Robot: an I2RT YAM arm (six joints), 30 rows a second.
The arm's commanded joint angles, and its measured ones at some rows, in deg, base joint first. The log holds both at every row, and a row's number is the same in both.
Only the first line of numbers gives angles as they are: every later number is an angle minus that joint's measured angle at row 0.
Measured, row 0:
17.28, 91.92, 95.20, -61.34, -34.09, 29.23
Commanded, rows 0 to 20:
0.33, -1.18, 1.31, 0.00, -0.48, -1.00
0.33, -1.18, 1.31, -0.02, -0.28, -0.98
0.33, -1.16, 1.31, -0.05, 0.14, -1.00
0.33, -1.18, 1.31, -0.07, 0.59, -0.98
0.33, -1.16, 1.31, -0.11, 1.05, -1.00
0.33, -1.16, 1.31, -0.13, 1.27, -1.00
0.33, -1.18, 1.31, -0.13, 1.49, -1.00
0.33, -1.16, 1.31, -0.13, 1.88, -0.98
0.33, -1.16, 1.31, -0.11, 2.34, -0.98
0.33, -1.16, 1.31, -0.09, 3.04, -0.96
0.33, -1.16, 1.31, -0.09, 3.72, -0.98
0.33, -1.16, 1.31, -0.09, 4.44, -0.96
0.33, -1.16, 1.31, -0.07, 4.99, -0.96
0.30, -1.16, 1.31, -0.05, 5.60, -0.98
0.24, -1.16, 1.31, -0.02, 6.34, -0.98
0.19, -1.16, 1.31, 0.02, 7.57, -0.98
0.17, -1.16, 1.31, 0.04, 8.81, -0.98
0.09, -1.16, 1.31, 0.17, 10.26, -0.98
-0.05, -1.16, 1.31, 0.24, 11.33, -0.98
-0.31, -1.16, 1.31, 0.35, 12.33, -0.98
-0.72, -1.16, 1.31, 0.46, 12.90, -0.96
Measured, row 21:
-0.02, -0.37, 0.06, 0.06, 8.16, -0.50
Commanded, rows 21 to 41:
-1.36, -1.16, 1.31, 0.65, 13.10, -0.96
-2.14, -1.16, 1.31, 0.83, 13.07, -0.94
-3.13, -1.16, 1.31, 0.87, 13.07, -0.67
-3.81, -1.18, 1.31, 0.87, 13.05, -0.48
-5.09, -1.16, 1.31, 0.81, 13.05, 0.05
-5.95, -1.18, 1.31, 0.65, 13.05, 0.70
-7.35, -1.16, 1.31, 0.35, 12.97, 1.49
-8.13, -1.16, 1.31, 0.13, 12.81, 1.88
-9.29, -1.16, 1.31, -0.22, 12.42, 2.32
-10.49, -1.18, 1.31, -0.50, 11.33, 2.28
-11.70, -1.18, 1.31, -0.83, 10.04, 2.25
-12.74, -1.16, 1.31, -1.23, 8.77, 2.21
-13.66, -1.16, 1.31, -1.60, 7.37, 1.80
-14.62, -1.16, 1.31, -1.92, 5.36, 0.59
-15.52, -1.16, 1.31, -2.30, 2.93, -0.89
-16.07, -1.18, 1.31, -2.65, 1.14, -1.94
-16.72, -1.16, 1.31, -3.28, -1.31, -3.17
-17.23, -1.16, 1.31, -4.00, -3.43, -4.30
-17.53, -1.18, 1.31, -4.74, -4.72, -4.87
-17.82, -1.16, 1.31, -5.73, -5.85, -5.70
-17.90, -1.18, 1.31, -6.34, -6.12, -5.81
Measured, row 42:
-17.47, -0.37, 0.06, -5.40, 0.33, -2.49
